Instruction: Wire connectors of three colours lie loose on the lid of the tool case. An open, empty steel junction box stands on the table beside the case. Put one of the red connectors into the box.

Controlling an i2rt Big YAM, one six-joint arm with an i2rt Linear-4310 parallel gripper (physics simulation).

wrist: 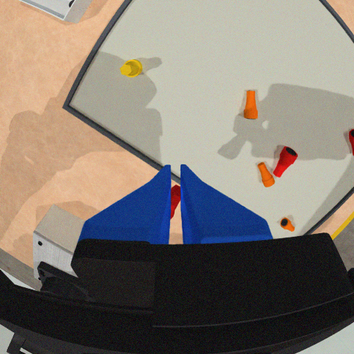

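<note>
My gripper (175,173) is shut on a red connector (175,201), which shows as a narrow strip between the blue fingers, above the near edge of the tool case lid (200,65). Another red connector (285,161) lies on the lid to the right, and part of a third red connector (352,141) shows at the right edge. Part of a light metal, rimmed object (62,10) shows at the top left on the table; it may be the junction box, but its inside is mostly out of view.
A yellow connector (131,68) is at the lid's left. Orange connectors (251,105) (266,175) (287,224) lie at its right. A grey metal block (62,222) with small holes in its side stands at lower left, partly hidden by the gripper body. The lid has a dark raised rim.
</note>
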